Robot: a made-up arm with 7 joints. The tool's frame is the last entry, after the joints.
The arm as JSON. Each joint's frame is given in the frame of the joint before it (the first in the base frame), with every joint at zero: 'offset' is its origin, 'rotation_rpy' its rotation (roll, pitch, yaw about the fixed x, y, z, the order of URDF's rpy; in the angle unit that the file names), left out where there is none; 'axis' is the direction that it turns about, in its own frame. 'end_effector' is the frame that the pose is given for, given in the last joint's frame.
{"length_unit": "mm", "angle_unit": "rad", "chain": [
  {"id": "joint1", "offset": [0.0, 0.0, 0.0], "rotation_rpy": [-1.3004, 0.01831, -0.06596], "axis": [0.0, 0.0, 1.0]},
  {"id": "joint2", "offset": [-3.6, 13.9, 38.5], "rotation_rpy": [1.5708, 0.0, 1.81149], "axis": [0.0, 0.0, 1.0]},
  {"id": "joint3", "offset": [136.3, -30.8, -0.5], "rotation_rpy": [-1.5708, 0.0, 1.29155], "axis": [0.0, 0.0, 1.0]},
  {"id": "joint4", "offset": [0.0, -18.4, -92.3], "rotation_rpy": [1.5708, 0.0, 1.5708], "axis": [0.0, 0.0, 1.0]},
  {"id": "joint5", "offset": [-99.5, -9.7, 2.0], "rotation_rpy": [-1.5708, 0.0, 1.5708], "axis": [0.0, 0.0, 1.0]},
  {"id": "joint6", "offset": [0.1, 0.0, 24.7], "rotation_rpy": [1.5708, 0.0, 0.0], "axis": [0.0, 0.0, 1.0]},
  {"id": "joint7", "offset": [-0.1, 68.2, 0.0], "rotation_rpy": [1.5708, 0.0, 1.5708], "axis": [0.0, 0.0, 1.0]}
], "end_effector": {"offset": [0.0, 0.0, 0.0]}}
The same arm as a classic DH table. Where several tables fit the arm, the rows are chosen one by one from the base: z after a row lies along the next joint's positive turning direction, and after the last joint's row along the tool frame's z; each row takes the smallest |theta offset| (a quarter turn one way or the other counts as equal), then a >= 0, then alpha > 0; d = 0 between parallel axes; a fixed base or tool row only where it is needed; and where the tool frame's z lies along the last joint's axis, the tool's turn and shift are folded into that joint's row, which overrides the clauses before.
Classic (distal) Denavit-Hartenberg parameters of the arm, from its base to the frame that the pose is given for. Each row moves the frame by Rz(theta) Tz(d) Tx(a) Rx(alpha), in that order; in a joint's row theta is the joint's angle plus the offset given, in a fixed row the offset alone. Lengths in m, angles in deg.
base (fixed): theta_offset -4.07; d 0; a 0; alpha -74.51
joint1: theta_offset -75.12; d 0.0385; a -0.0144; alpha -90
joint2: theta_offset 74; d -0.0007; a -0.008; alpha 90
joint3: theta_offset 90; d -0.2318; a 0.0184; alpha -90
joint4: theta_offset 90; d 0.002; a 0.0097; alpha 90
joint5: theta_offset 0; d 0.1242; a -0.0001; alpha -90
joint6: theta_offset -90; d 0; a 0.0682; alpha 90
joint7: theta_offset 0; d -0.0001; a 0; alpha 0

